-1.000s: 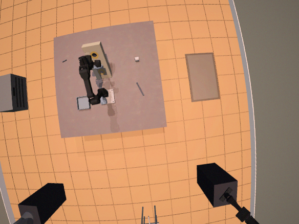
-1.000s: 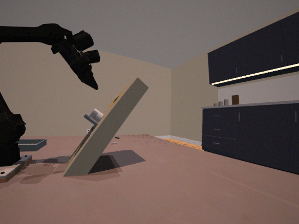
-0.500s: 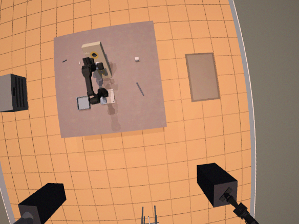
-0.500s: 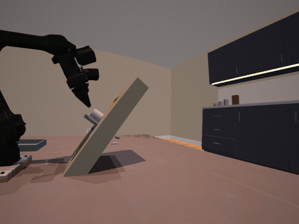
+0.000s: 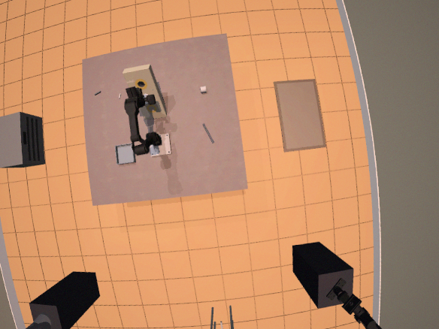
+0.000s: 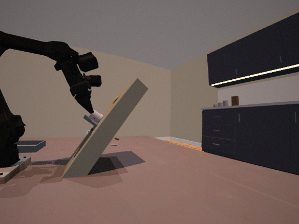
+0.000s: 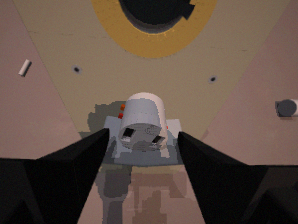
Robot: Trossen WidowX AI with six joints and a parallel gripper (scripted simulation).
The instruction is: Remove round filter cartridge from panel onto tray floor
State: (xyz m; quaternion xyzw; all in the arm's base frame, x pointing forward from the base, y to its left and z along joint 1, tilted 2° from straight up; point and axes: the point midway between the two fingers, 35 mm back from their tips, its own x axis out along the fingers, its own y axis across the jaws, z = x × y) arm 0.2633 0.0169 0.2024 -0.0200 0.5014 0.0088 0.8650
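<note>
Right now my gripper tip is 1 cm short of the round grey cartridge and 1 cm above it. The rest, counted from my gripper tip: grey bracket 5 cm below; then grey tray 35 cm behind, 27 cm to the left, 19 cm below; then tan service panel 5 cm ahead, 3 cm below.
</note>
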